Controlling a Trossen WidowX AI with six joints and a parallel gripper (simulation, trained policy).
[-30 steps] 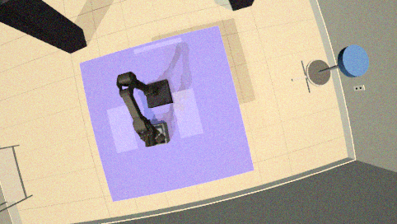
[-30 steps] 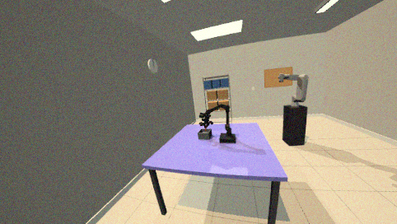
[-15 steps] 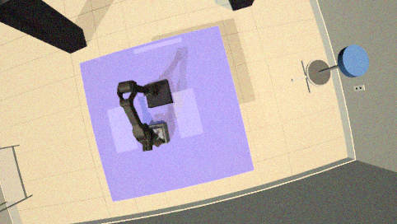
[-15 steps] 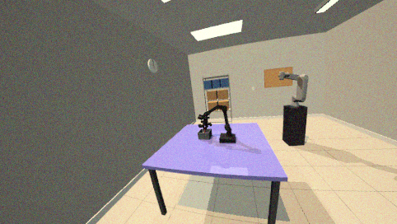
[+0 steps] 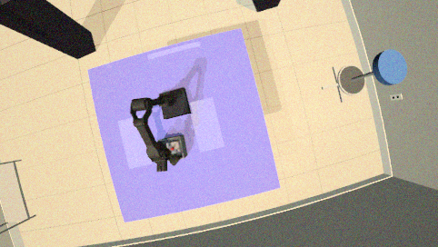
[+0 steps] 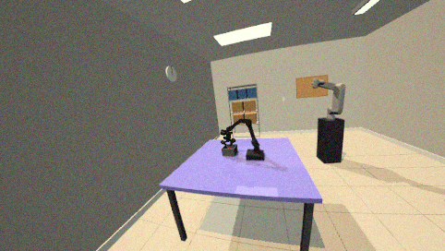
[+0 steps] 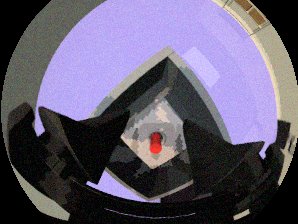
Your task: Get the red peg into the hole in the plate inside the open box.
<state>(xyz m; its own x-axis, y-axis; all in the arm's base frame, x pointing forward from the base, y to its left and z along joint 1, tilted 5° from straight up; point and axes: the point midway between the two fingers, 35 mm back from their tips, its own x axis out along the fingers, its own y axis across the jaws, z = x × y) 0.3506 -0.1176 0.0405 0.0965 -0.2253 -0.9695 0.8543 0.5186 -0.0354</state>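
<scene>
Now: gripper tip 2 cm past the red peg, 3 cm to the right of it and 4 cm above it. From my gripper tip the other things lie so: pale plate: 2 cm behind, 3 cm to the left, 4 cm below; then dark box: 2 cm behind, 3 cm to the left, 6 cm below.
</scene>
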